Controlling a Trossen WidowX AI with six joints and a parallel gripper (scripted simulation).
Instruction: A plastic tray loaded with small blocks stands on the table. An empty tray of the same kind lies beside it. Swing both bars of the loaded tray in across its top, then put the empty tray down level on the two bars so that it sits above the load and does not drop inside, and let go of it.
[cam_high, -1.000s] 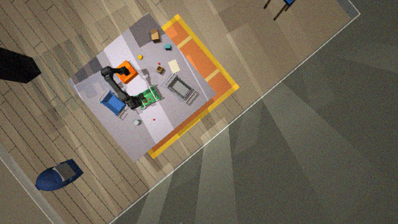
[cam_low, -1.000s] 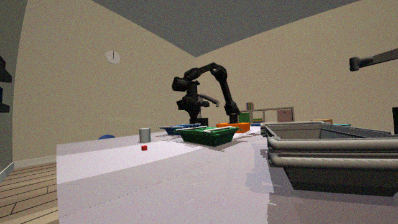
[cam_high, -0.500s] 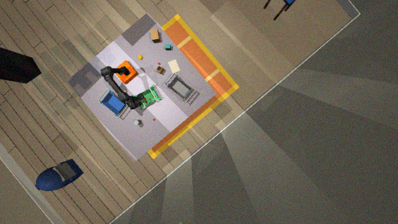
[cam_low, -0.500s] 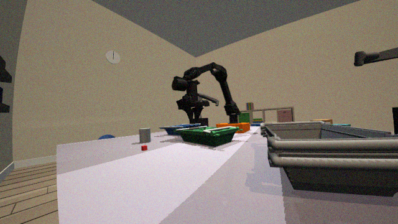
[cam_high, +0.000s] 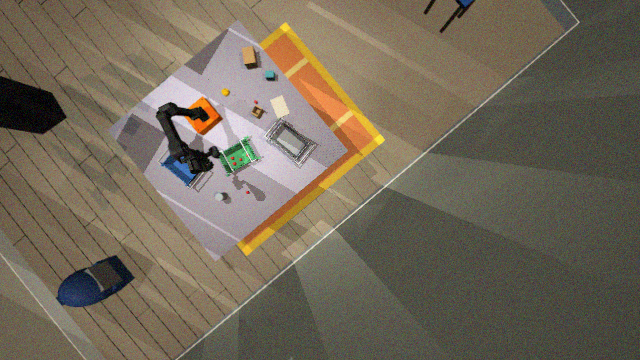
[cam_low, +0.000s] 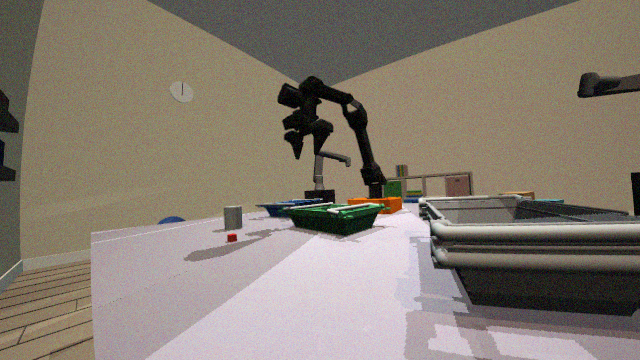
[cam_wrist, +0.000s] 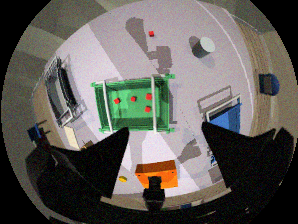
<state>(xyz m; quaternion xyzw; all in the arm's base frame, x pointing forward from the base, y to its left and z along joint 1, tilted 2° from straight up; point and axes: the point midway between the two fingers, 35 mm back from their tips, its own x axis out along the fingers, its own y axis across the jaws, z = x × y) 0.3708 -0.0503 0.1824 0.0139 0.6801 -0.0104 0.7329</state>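
My gripper tip is now 28 cm to the left of the blue tray, 17 cm above it and 16 cm past it. From my gripper tip the other things lie so: cardboard box 57 cm behind, 56 cm to the left, 19 cm below; then teal block 61 cm to the left, 38 cm behind, 20 cm below.
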